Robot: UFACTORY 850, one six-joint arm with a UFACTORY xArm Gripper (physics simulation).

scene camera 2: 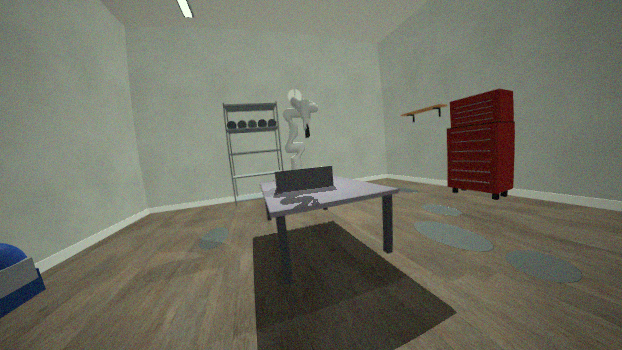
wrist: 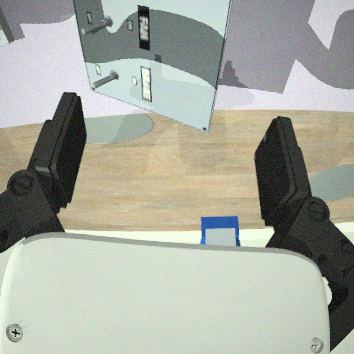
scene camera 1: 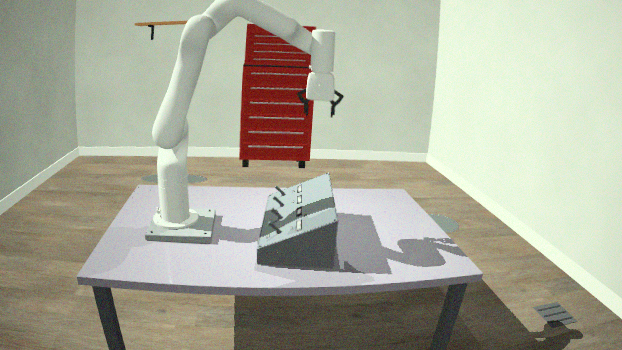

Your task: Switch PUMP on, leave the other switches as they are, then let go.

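A sloped grey switch box (scene camera 1: 315,189) (scene camera 2: 304,180) (wrist: 182,95) stands on the table. Several dark levers show on its face in scene camera 1, including a rear lever (scene camera 1: 280,191) and a front lever (scene camera 1: 275,227); all tilt up-left. In the wrist view, a lever (wrist: 96,26) is beside the FAN label (wrist: 144,27). Another lever (wrist: 105,80) is beside a white label (wrist: 146,84) too blurred to read surely. The word PUMP cannot be read in any view, nor can its switch's state. My gripper (scene camera 1: 319,115) (scene camera 2: 307,132) (wrist: 175,122) is open and empty, high above the box, touching nothing.
The arm's base plate (scene camera 1: 180,237) is bolted left of the box on the lilac table (scene camera 1: 165,270) (scene camera 2: 362,188). A red tool cabinet (scene camera 1: 276,110) (scene camera 2: 480,145) and a grey shelf rack (scene camera 2: 250,107) stand away from the table. Arm shadows cross the table and box.
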